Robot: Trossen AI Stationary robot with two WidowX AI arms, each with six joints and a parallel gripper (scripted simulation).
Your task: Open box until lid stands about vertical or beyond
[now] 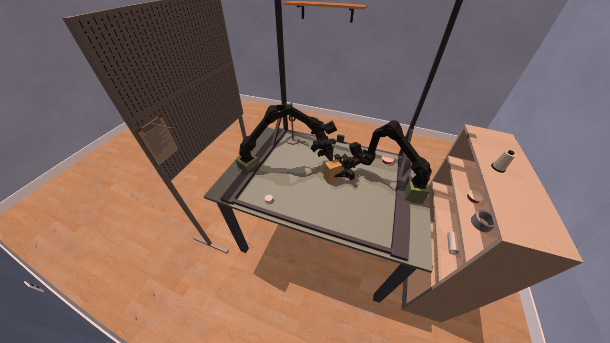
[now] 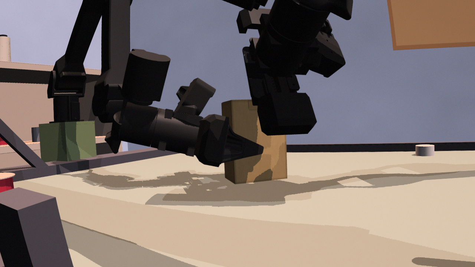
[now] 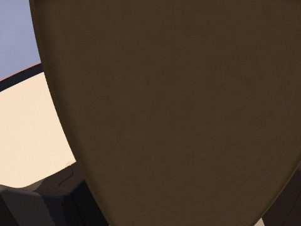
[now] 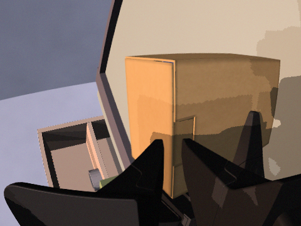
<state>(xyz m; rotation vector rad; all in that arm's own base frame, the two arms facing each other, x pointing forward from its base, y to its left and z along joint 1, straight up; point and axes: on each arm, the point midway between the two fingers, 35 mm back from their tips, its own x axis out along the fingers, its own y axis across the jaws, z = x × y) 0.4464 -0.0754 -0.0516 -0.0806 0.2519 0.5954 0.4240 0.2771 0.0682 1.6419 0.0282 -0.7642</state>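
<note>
Right now my left hand is 20 mm to the left of the brown carton, 20 mm below it and 20 mm short of it.
</note>
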